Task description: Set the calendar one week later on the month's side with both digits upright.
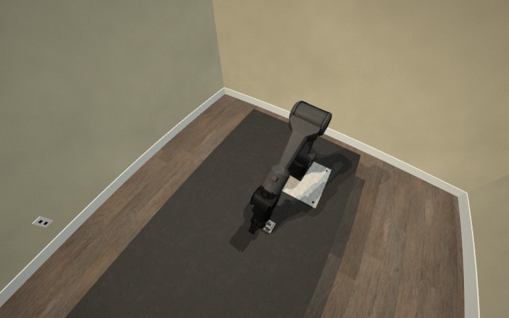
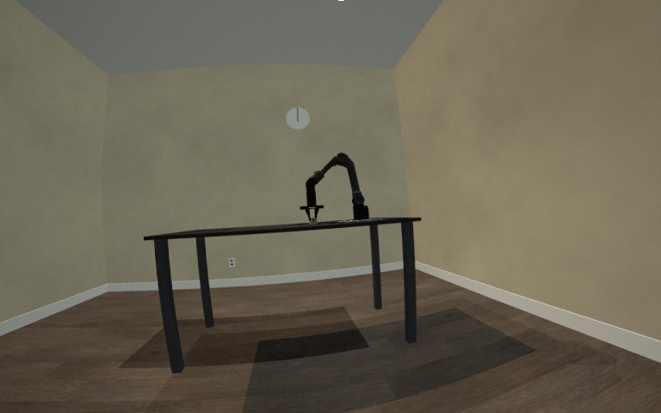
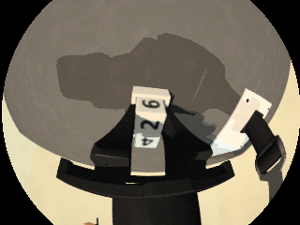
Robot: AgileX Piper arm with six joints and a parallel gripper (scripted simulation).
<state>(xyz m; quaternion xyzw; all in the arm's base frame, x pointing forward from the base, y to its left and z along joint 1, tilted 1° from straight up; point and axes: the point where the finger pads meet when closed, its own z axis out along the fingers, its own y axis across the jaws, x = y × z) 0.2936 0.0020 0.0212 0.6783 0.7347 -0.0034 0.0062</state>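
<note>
The white tray lies 2 cm to the left of my hand and 2 cm below it.
</note>
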